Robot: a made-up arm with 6 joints. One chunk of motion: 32 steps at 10 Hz.
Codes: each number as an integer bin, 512 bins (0 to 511) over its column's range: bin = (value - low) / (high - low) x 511, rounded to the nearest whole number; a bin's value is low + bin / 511 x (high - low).
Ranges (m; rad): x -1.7..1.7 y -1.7..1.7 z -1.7..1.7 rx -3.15..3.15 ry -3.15..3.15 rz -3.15..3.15
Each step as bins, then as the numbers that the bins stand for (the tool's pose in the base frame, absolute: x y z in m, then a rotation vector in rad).
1 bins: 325 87 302 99 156 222
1 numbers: 0.4624 -1.1211 0.3094 -1.9295 -1.2267 -0.4130
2 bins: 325 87 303 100 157 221
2 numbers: 0.4624 -1.1211 0.3160 -1.9171 -1.2144 -0.4253
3 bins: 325 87 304 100 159 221
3 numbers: 0.4624 -1.1211 0.3227 -1.9171 -1.1897 -0.4253
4 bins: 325 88 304 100 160 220
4 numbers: 0.4624 -1.1145 0.3227 -1.9171 -1.1774 -0.4377
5 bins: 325 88 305 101 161 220
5 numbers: 0.4624 -1.1145 0.3294 -1.9048 -1.1651 -0.4377
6 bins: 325 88 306 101 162 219
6 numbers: 0.4624 -1.1145 0.3360 -1.9048 -1.1527 -0.4500
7 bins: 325 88 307 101 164 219
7 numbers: 0.4624 -1.1145 0.3427 -1.9048 -1.1281 -0.4500
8 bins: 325 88 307 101 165 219
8 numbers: 0.4624 -1.1145 0.3427 -1.9048 -1.1158 -0.4500
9 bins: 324 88 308 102 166 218
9 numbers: 0.4558 -1.1145 0.3493 -1.8925 -1.1034 -0.4623
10 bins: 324 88 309 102 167 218
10 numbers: 0.4558 -1.1145 0.3560 -1.8925 -1.0911 -0.4623
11 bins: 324 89 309 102 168 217
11 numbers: 0.4558 -1.1078 0.3560 -1.8925 -1.0788 -0.4747
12 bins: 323 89 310 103 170 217
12 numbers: 0.4491 -1.1078 0.3626 -1.8801 -1.0541 -0.4747
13 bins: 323 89 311 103 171 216
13 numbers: 0.4491 -1.1078 0.3693 -1.8801 -1.0418 -0.4870
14 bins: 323 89 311 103 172 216
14 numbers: 0.4491 -1.1078 0.3693 -1.8801 -1.0295 -0.4870
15 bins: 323 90 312 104 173 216
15 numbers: 0.4491 -1.1012 0.3759 -1.8678 -1.0171 -0.4870
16 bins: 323 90 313 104 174 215
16 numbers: 0.4491 -1.1012 0.3826 -1.8678 -1.0048 -0.4993
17 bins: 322 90 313 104 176 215
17 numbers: 0.4425 -1.1012 0.3826 -1.8678 -0.9801 -0.4993
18 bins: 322 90 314 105 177 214
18 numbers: 0.4425 -1.1012 0.3892 -1.8555 -0.9678 -0.5116
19 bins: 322 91 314 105 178 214
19 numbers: 0.4425 -1.0945 0.3892 -1.8555 -0.9555 -0.5116
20 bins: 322 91 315 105 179 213
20 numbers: 0.4425 -1.0945 0.3959 -1.8555 -0.9432 -0.5240
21 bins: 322 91 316 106 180 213
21 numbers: 0.4425 -1.0945 0.4025 -1.8432 -0.9308 -0.5240
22 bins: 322 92 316 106 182 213
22 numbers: 0.4425 -1.0879 0.4025 -1.8432 -0.9062 -0.5240
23 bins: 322 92 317 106 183 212
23 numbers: 0.4425 -1.0879 0.4092 -1.8432 -0.8938 -0.5363
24 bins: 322 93 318 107 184 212
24 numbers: 0.4425 -1.0812 0.4159 -1.8308 -0.8815 -0.5363
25 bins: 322 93 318 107 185 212
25 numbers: 0.4425 -1.0812 0.4159 -1.8308 -0.8692 -0.5363
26 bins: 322 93 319 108 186 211
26 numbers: 0.4425 -1.0812 0.4225 -1.8185 -0.8568 -0.5486
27 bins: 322 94 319 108 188 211
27 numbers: 0.4425 -1.0746 0.4225 -1.8185 -0.8322 -0.5486
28 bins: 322 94 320 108 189 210
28 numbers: 0.4425 -1.0746 0.4292 -1.8185 -0.8199 -0.5610
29 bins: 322 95 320 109 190 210
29 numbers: 0.4425 -1.0679 0.4292 -1.8062 -0.8075 -0.5610
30 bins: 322 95 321 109 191 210
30 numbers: 0.4425 -1.0679 0.4358 -1.8062 -0.7952 -0.5610
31 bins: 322 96 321 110 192 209
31 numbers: 0.4425 -1.0613 0.4358 -1.7938 -0.7829 -0.5733
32 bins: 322 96 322 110 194 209
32 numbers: 0.4425 -1.0613 0.4425 -1.7938 -0.7582 -0.5733
